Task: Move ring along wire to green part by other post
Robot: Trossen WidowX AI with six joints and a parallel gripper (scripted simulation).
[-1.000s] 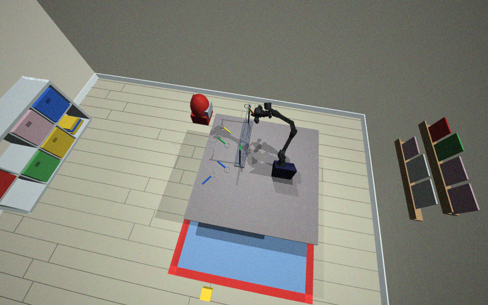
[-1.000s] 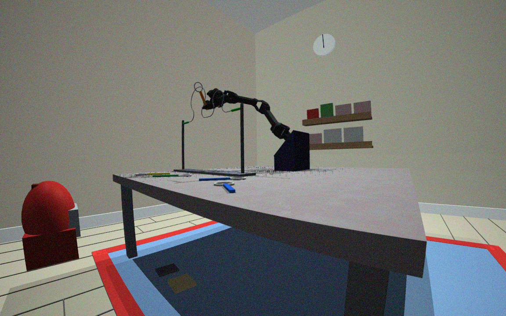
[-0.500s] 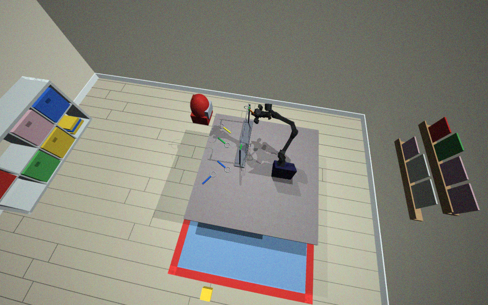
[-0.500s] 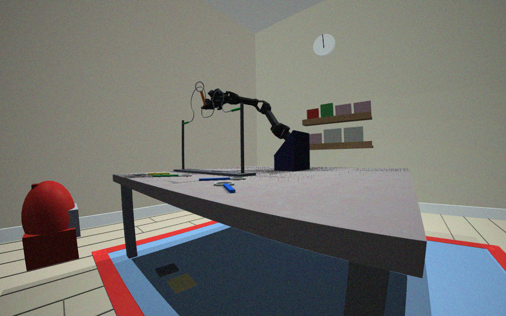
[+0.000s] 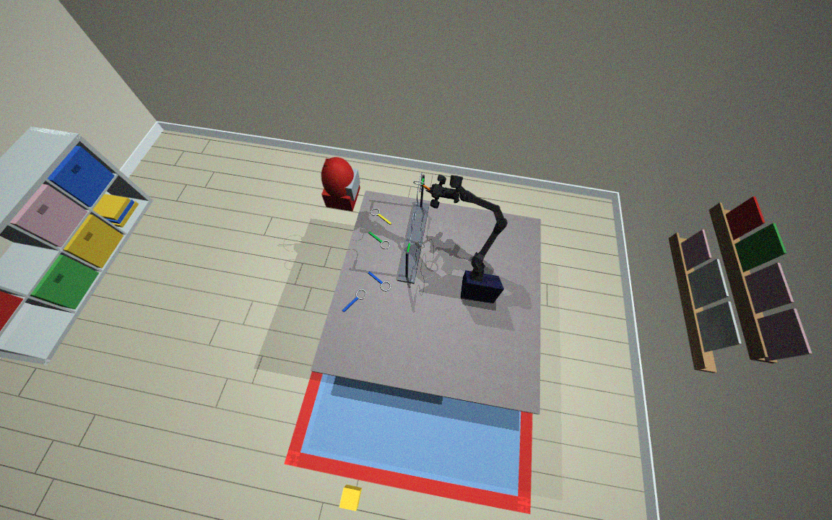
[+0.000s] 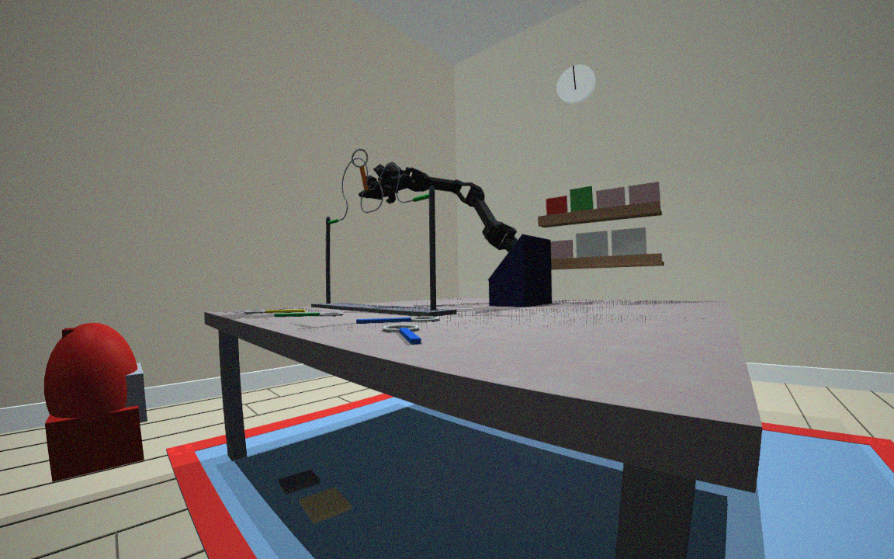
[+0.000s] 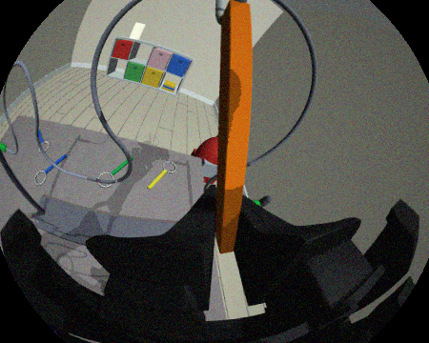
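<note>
Now: the ring with orange handle 80 mm above my gripper tip, 40 mm to the left of it and 10 mm ahead of it.
</note>
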